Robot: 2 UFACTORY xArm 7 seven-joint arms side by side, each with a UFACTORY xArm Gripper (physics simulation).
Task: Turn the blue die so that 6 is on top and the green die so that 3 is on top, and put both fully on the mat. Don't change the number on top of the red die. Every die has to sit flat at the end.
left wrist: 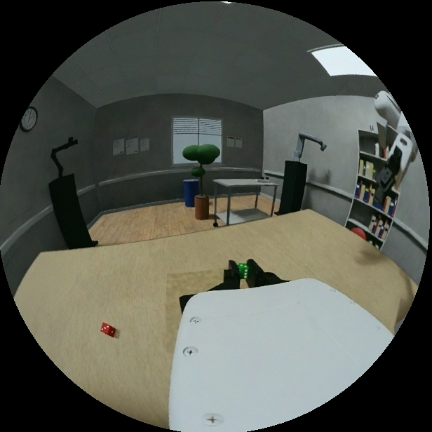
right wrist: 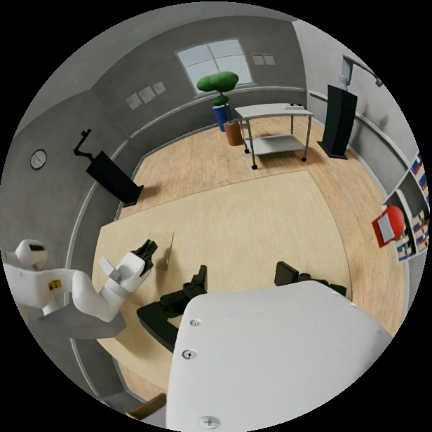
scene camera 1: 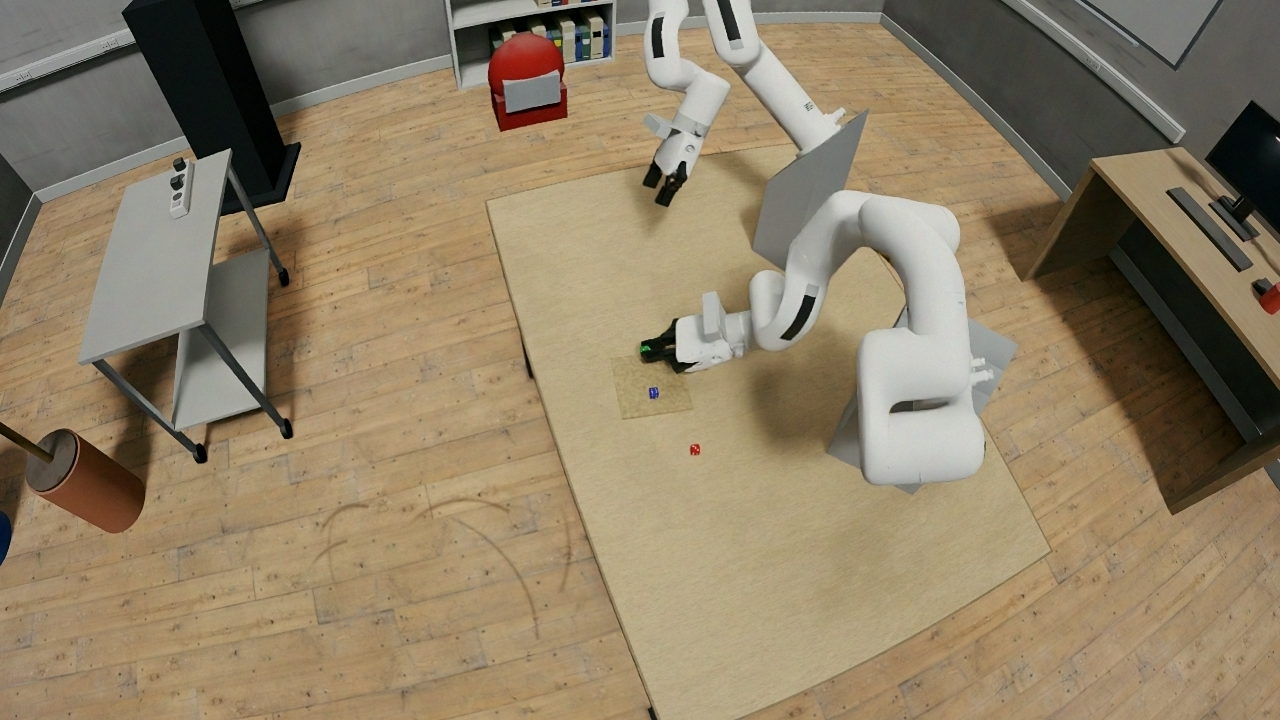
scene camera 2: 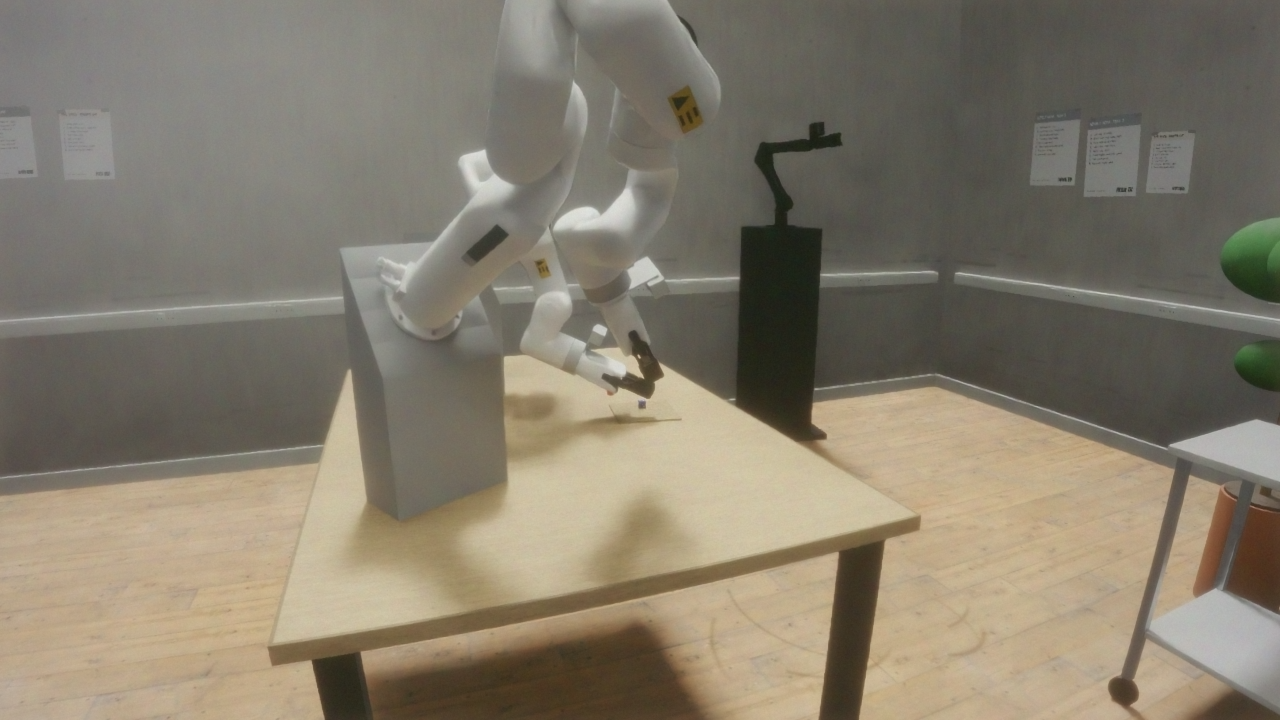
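Note:
The green die [scene camera 1: 645, 348] [left wrist: 243, 270] [right wrist: 150, 242] is between the fingertips of my left gripper [scene camera 1: 648, 351] [left wrist: 239, 270], which is shut on it and tilted low, near the mat's upper edge in scene camera 1. The blue die [scene camera 1: 653, 392] [scene camera 2: 641, 404] sits on the mat [scene camera 1: 632, 407] [left wrist: 176, 285] [scene camera 2: 666, 418]; its top number is too small to read. In the left wrist view my left gripper's body hides it. The red die [scene camera 1: 694, 449] [left wrist: 108, 329] lies on the table off the mat. My right gripper [scene camera 1: 664, 184] [right wrist: 242, 275] is open and empty, above the table's upper part in scene camera 1.
The table [scene camera 1: 760, 573] [scene camera 2: 716, 501] carries two grey arm mounts [scene camera 1: 810, 192] [scene camera 2: 429, 429]. The left arm reaches across the table from the right in scene camera 1. A grey trolley [scene camera 1: 152, 259] and a red chair [scene camera 1: 526, 67] stand on the floor.

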